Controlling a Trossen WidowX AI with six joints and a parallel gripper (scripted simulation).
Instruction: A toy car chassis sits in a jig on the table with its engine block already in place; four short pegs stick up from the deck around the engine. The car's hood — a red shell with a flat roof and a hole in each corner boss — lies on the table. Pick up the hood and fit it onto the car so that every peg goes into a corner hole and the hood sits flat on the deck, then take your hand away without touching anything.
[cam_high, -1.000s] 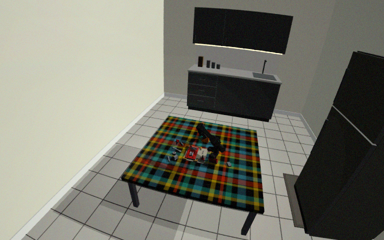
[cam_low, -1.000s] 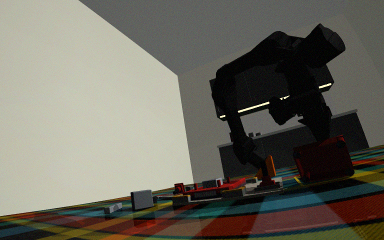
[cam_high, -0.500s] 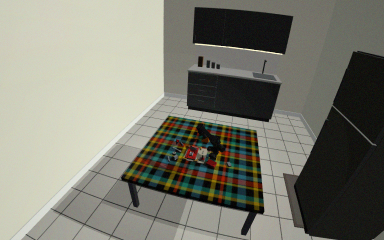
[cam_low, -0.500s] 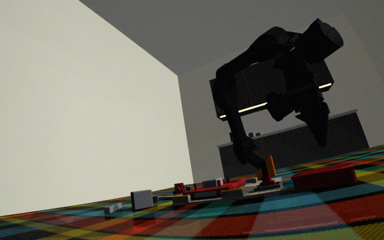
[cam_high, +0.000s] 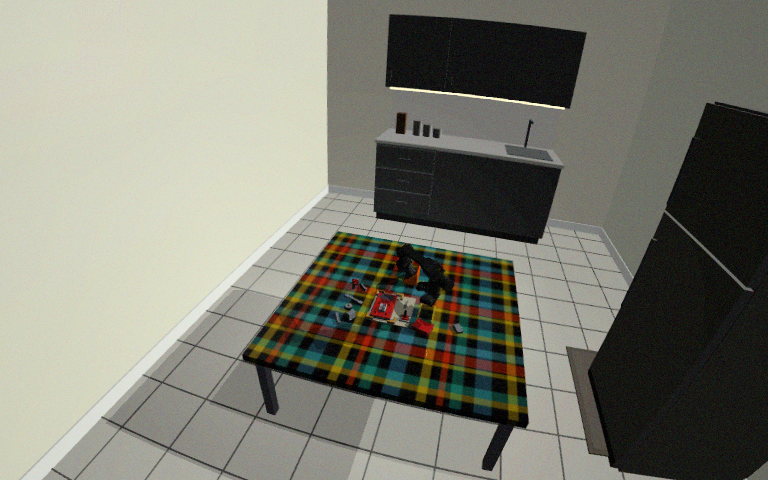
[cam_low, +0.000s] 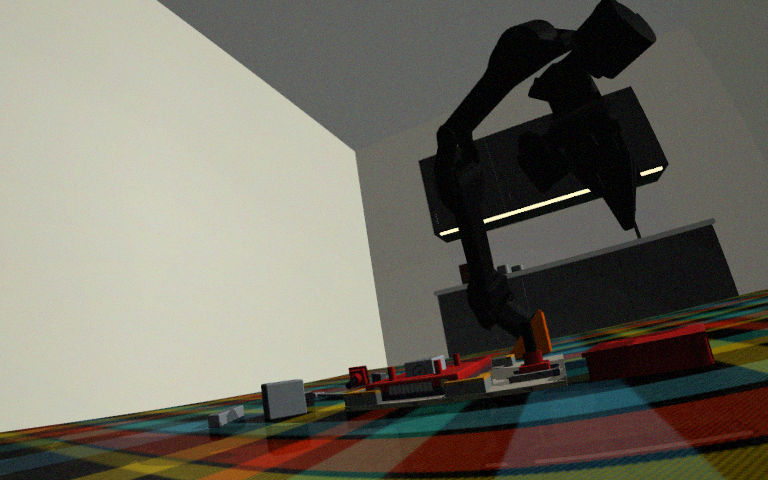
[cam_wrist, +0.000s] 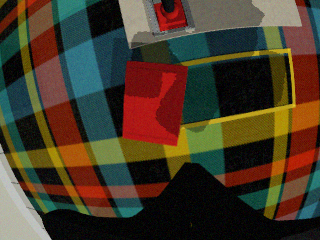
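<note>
Right now my gripper tip is 110 mm above the red hood, 30 mm to the left of it and 30 mm short of it. Round my gripper tip: white jig plate 220 mm to the right, 120 mm below, 90 mm behind; grey engine block 240 mm to the right, 100 mm below, 60 mm behind.
</note>
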